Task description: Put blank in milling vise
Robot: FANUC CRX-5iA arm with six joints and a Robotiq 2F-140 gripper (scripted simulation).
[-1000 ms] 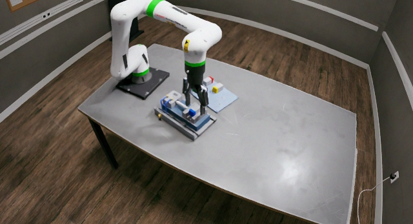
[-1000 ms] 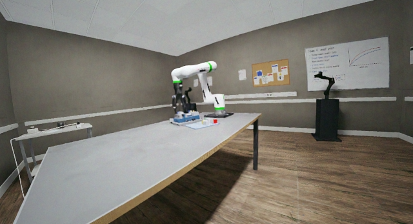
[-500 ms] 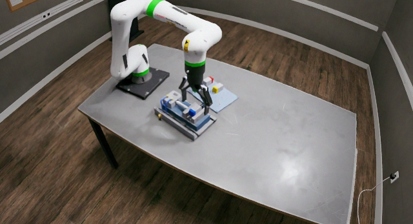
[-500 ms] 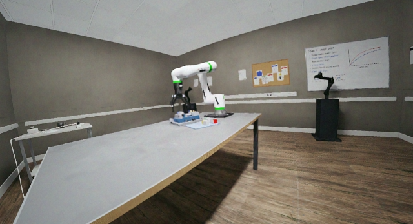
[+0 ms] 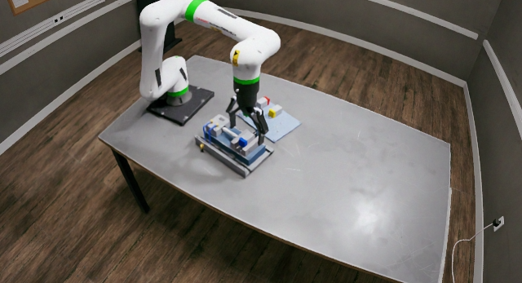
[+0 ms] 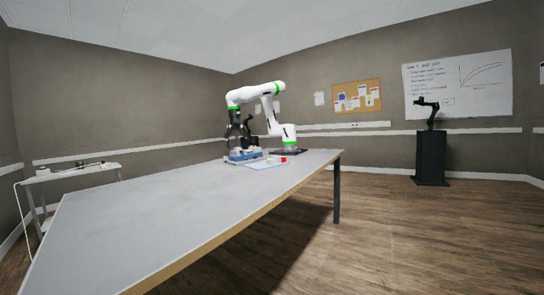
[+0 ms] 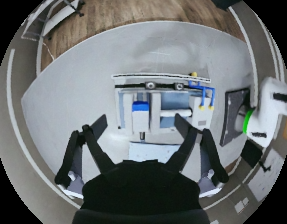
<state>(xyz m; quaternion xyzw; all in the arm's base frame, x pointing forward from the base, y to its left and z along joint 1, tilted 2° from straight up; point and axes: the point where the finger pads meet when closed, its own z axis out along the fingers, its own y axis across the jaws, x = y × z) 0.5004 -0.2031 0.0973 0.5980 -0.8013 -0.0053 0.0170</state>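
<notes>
Right now my hand is 6 cm above the plain end block, 3 cm short of it and 1 cm to the left of it. Round my hand: yellow-ended blank (30 cm to the left, 11 cm below, 2 cm ahead); then red-ended blank (34 cm to the left, 11 cm below, 6 cm behind); then light blue plate (26 cm to the left, 13 cm below).
</notes>
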